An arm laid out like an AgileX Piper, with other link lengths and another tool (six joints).
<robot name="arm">
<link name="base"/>
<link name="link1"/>
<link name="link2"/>
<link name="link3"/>
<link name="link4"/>
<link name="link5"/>
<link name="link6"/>
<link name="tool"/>
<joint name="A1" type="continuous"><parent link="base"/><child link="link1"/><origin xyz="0 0 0.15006" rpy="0 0 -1.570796"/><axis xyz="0 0 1"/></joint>
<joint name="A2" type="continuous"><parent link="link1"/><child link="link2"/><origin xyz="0 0 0" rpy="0 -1.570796 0"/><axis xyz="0 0 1"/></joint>
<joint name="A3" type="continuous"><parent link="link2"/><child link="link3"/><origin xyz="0.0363 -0.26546 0" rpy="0 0 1.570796"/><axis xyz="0 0 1"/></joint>
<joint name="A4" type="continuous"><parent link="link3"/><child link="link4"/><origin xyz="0.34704 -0.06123 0" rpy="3.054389 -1.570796 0"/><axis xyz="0 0 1"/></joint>
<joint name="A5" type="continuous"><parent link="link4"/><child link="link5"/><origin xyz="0 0 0" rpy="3.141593 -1.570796 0"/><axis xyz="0 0 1"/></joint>
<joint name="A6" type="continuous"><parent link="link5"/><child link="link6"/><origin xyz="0.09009 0 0" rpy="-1.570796 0 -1.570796"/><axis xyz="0 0 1"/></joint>
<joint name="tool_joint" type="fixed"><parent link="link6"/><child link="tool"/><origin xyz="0.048 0.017 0.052" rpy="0 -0.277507 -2.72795"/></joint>
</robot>
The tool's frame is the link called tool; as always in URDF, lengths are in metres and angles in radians. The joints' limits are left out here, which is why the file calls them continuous.
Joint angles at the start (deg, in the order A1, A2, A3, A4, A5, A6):
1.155, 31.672, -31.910, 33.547, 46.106, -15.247
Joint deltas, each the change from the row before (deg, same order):
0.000, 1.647, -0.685, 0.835, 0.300, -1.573
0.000, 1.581, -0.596, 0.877, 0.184, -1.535
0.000, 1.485, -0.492, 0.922, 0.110, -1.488
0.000, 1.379, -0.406, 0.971, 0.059, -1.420
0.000, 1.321, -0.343, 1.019, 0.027, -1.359
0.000, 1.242, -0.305, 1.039, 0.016, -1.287
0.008, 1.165, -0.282, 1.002, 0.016, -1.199
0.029, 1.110, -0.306, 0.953, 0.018, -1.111
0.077, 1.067, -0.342, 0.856, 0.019, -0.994
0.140, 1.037, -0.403, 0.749, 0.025, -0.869
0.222, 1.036, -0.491, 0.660, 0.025, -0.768
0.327, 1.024, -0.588, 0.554, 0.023, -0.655
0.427, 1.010, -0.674, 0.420, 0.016, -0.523
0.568, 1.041, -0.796, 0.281, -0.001, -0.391
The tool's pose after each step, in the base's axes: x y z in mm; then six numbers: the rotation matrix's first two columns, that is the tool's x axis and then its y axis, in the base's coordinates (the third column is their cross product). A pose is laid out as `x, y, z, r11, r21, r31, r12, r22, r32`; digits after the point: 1 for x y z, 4 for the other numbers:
283.8, 42.1, 335.9, -0.4650, 0.5697, -0.6777, 0.0241, 0.7733, 0.6335
288.6, 44.4, 334.1, -0.4807, 0.5583, -0.6761, 0.0160, 0.7765, 0.6299
293.1, 46.6, 331.9, -0.4950, 0.5485, -0.6738, 0.0082, 0.7784, 0.6277
297.3, 48.7, 329.5, -0.5080, 0.5405, -0.6707, 0.0008, 0.7789, 0.6272
301.4, 50.7, 327.0, -0.5201, 0.5341, -0.6665, -0.0057, 0.7781, 0.6281
305.2, 52.7, 324.4, -0.5312, 0.5291, -0.6617, -0.0118, 0.7763, 0.6302
308.8, 54.6, 322.0, -0.5415, 0.5248, -0.6568, -0.0173, 0.7741, 0.6328
312.1, 56.4, 319.9, -0.5507, 0.5210, -0.6521, -0.0228, 0.7716, 0.6357
315.4, 58.4, 318.2, -0.5594, 0.5172, -0.6478, -0.0283, 0.7691, 0.6385
318.5, 60.5, 316.9, -0.5675, 0.5131, -0.6439, -0.0340, 0.7668, 0.6410
321.6, 62.9, 316.2, -0.5752, 0.5086, -0.6407, -0.0404, 0.7646, 0.6432
324.6, 65.8, 316.2, -0.5826, 0.5031, -0.6383, -0.0481, 0.7626, 0.6451
327.6, 69.1, 316.7, -0.5897, 0.4969, -0.6367, -0.0565, 0.7610, 0.6462
330.7, 73.0, 317.9, -0.5969, 0.4892, -0.6359, -0.0662, 0.7599, 0.6467

